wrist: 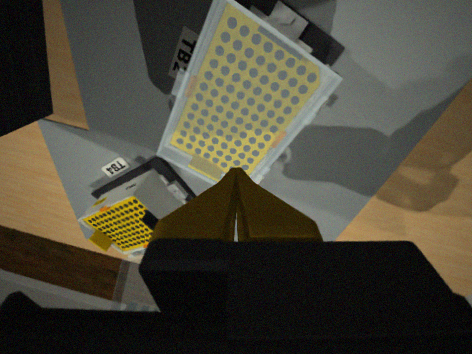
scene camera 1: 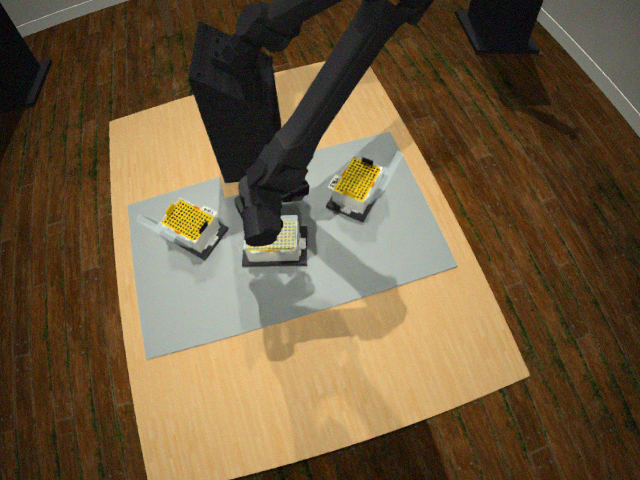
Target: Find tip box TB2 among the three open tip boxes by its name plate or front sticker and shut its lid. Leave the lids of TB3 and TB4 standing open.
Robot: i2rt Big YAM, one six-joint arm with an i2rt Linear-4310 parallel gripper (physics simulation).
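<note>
You'd see my gripper in the pictures, and there's a grey mat in them too.
</note>
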